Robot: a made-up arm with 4 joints. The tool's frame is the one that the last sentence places.
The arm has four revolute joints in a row. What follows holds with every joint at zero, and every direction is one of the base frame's. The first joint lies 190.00 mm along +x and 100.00 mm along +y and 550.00 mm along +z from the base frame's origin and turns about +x. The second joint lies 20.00 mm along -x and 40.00 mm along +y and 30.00 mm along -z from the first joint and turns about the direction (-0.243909, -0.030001, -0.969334). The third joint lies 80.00 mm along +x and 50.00 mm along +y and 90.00 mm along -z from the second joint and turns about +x. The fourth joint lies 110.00 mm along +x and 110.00 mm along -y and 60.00 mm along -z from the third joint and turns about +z. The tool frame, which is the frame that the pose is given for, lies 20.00 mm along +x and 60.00 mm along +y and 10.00 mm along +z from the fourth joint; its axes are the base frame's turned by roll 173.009, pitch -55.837 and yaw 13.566 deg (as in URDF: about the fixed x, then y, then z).
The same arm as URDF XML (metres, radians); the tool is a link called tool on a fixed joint. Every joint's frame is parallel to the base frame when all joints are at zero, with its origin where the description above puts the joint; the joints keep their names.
<robot name="arm">
  <joint name="joint 1" type="continuous">
    <parent link="base_link"/>
    <child link="link1"/>
    <origin xyz="0.19 0.1 0.55" rpy="0 0 0"/>
    <axis xyz="1 0 0"/>
  </joint>
  <joint name="joint 2" type="continuous">
    <parent link="link1"/>
    <child link="link2"/>
    <origin xyz="-0.02 0.04 -0.03" rpy="0 0 0"/>
    <axis xyz="-0.243909 -0.030001 -0.969334"/>
  </joint>
  <joint name="joint 3" type="continuous">
    <parent link="link2"/>
    <child link="link3"/>
    <origin xyz="0.08 0.05 -0.09" rpy="0 0 0"/>
    <axis xyz="1 0 0"/>
  </joint>
  <joint name="joint 4" type="continuous">
    <parent link="link3"/>
    <child link="link4"/>
    <origin xyz="0.11 -0.11 -0.06" rpy="0 0 0"/>
    <axis xyz="0 0 1"/>
  </joint>
  <joint name="tool_joint" type="fixed">
    <parent link="link4"/>
    <child link="tool"/>
    <origin xyz="0.02 0.06 0.01" rpy="3.0196 -0.9745 0.2368"/>
  </joint>
  <link name="base_link"/>
  <link name="link1"/>
  <link name="link2"/>
  <link name="link3"/>
  <link name="link4"/>
  <link name="tool"/>
</robot>

